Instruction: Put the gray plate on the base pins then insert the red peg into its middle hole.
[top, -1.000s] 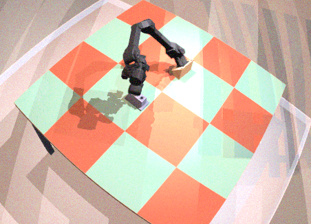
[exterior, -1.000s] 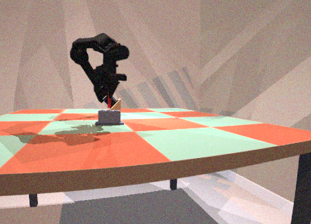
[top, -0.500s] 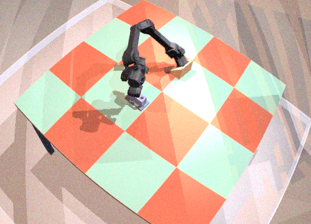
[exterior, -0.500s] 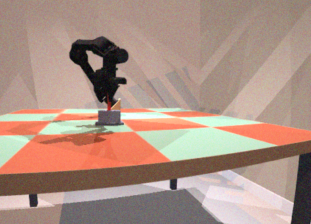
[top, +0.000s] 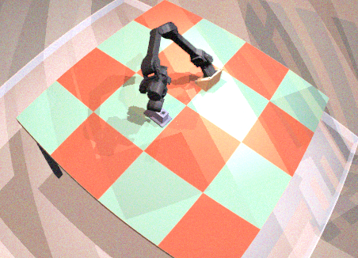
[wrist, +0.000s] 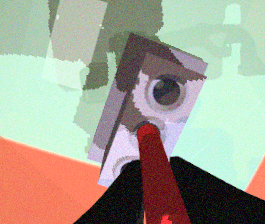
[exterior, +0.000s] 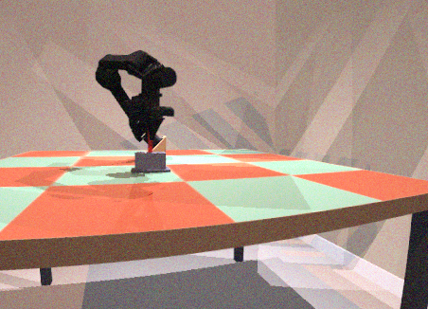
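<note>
The red peg lies right at my gripper tip. From my gripper tip the other things lie so: gray plate 50 mm below; flat base 90 mm below.
</note>
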